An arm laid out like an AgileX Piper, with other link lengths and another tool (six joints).
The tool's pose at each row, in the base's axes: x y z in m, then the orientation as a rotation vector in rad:
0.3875, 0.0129, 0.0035, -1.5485, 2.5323, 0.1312
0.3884, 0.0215, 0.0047, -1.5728, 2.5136, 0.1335
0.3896, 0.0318, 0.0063, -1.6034, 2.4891, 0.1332
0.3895, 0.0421, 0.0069, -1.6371, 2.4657, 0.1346
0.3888, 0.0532, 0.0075, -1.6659, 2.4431, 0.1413
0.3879, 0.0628, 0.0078, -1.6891, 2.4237, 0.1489
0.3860, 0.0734, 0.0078, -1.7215, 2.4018, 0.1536
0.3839, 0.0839, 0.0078, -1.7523, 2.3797, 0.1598
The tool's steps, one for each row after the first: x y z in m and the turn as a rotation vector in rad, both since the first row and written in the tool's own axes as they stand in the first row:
-0.0082, 0.0031, 0.0003, -0.0018, -0.0036, -0.0204
-0.0180, 0.0067, 0.0005, -0.0020, -0.0074, -0.0466
-0.0271, 0.0115, 0.0016, -0.0049, -0.0091, -0.0740
-0.0366, 0.0172, 0.0028, -0.0099, -0.0138, -0.0982
-0.0446, 0.0224, 0.0040, -0.0149, -0.0188, -0.1180
-0.0531, 0.0289, 0.0055, -0.0206, -0.0199, -0.1438
-0.0613, 0.0356, 0.0070, -0.0269, -0.0220, -0.1689

